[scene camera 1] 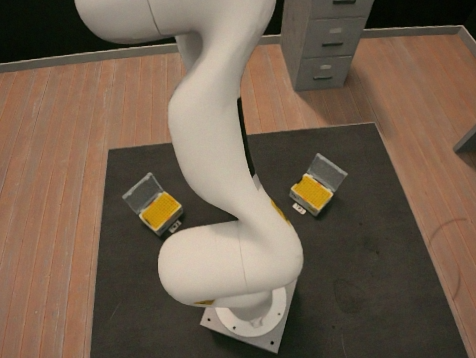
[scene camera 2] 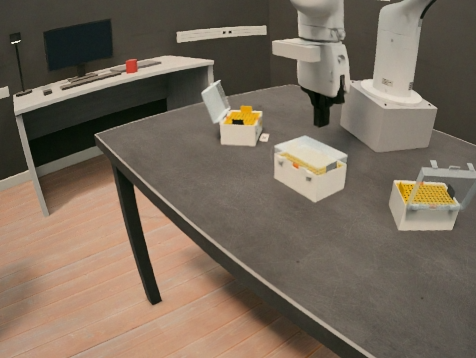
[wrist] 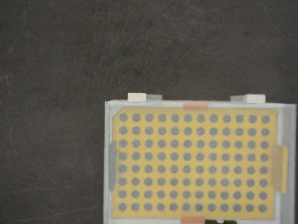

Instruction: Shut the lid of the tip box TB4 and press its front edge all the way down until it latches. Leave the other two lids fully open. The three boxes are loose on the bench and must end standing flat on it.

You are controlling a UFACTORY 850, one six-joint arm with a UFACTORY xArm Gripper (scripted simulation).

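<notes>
Visible to me are a tip box (scene camera 2: 248, 135) and another tip box (scene camera 2: 299, 163).
</notes>
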